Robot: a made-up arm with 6 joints. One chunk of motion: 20 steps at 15 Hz.
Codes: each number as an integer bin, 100 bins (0 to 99) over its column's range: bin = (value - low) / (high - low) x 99, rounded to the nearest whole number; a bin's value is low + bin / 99 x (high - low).
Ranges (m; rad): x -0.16..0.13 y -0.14..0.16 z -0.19..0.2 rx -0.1..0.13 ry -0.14..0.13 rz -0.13..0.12
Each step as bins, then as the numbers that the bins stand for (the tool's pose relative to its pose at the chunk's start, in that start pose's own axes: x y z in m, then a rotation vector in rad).
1 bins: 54 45 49 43 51 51
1 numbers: -0.0018 -0.0036 0.0030 -0.0001 -0.0009 -0.0012
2 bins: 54 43 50 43 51 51
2 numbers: -0.0018 -0.0097 0.0070 -0.0001 -0.0009 -0.0012
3 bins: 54 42 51 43 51 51
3 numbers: -0.0018 -0.0127 0.0109 -0.0001 -0.0009 -0.0012
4 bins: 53 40 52 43 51 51
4 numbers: -0.0047 -0.0188 0.0148 -0.0001 -0.0009 -0.0012
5 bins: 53 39 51 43 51 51
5 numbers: -0.0047 -0.0218 0.0109 -0.0001 -0.0009 -0.0012
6 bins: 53 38 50 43 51 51
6 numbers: -0.0047 -0.0248 0.0070 -0.0001 -0.0009 -0.0012
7 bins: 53 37 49 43 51 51
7 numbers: -0.0047 -0.0279 0.0030 -0.0001 -0.0009 -0.0012
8 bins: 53 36 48 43 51 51
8 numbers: -0.0047 -0.0309 -0.0009 -0.0001 -0.0009 -0.0012
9 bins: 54 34 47 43 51 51
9 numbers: -0.0018 -0.0370 -0.0048 -0.0001 -0.0009 -0.0012
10 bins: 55 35 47 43 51 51
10 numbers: 0.0011 -0.0339 -0.0048 -0.0001 -0.0009 -0.0012
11 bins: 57 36 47 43 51 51
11 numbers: 0.0070 -0.0309 -0.0048 -0.0001 -0.0009 -0.0012
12 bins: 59 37 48 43 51 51
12 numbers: 0.0128 -0.0279 -0.0009 -0.0001 -0.0009 -0.0012
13 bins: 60 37 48 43 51 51
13 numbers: 0.0158 -0.0279 -0.0009 -0.0001 -0.0009 -0.0012
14 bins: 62 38 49 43 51 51
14 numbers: 0.0216 -0.0248 0.0030 -0.0001 -0.0009 -0.0012
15 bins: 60 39 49 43 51 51
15 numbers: 0.0158 -0.0218 0.0030 -0.0001 -0.0009 -0.0012
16 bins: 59 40 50 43 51 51
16 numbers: 0.0128 -0.0188 0.0070 -0.0001 -0.0009 -0.0012
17 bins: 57 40 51 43 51 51
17 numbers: 0.0070 -0.0188 0.0109 -0.0001 -0.0009 -0.0012
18 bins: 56 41 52 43 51 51
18 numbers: 0.0040 -0.0158 0.0148 -0.0001 -0.0009 -0.0012
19 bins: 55 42 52 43 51 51
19 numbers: 0.0011 -0.0127 0.0148 -0.0001 -0.0009 -0.0012
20 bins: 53 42 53 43 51 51
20 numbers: -0.0047 -0.0127 0.0188 -0.0001 -0.0009 -0.0012
